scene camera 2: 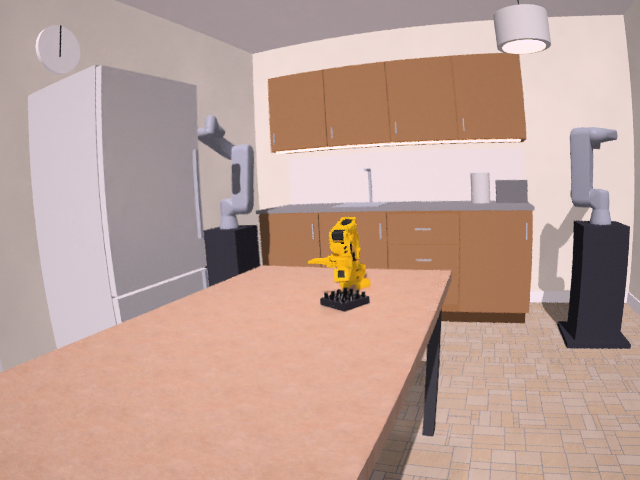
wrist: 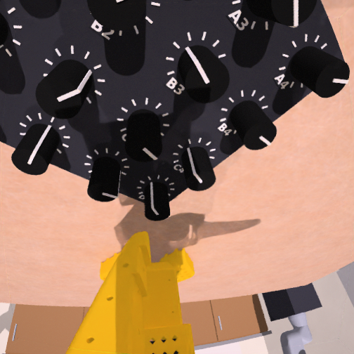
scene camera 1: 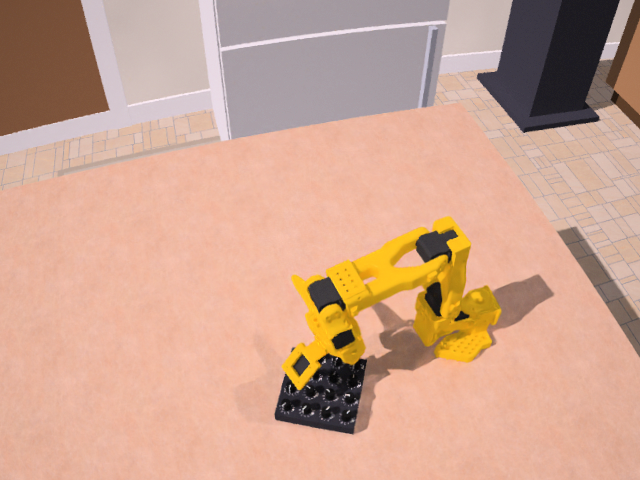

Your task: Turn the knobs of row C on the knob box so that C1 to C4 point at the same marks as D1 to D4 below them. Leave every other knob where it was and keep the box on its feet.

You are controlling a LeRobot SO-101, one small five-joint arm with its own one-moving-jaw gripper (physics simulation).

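Pixels of known places: hand, tool point: point(scene camera 2: 345, 282) point(scene camera 1: 351, 359); arm's base, link origin: point(scene camera 2: 353, 287) point(scene camera 1: 442, 335).
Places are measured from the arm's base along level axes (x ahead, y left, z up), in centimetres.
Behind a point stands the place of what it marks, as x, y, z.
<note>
The black knob box point(scene camera 1: 316, 419) @(22.2, 8.5, 2.3) point(scene camera 2: 344, 306) @(27.1, 6.3, 1.7) sits flat on the table. My gripper point(scene camera 1: 320, 317) point(scene camera 2: 326, 274) point(wrist: 142, 239) is open and empty, above the box's arm-side part; one jaw shows in the wrist view, its tip apart from the knobs and drawn beyond D4 point(wrist: 157, 201). The lines on C4 point(wrist: 200, 167) and D4 look alike. C3 point(wrist: 144, 132) has a slanted cap line, while the line on D3 point(wrist: 104, 177) turns to the right. C2 point(wrist: 62, 90) has a flatter cap line than D2 point(wrist: 36, 150). C1 and D1 cannot be read.
Knobs B3 point(wrist: 202, 75), B4 point(wrist: 252, 125) and A4 point(wrist: 320, 72) stand close to row C. My arm's base point(scene camera 1: 462, 343) @(-1.7, 2.9, 1.4) is on the table point(scene camera 1: 155, 310) @(41.3, -16.3, 0.0) point(scene camera 2: 206, 392) @(82.0, -2.3, 0.0), right of the box. The fridge point(scene camera 1: 330, 77) point(scene camera 2: 149, 180) stands past the table edge.
</note>
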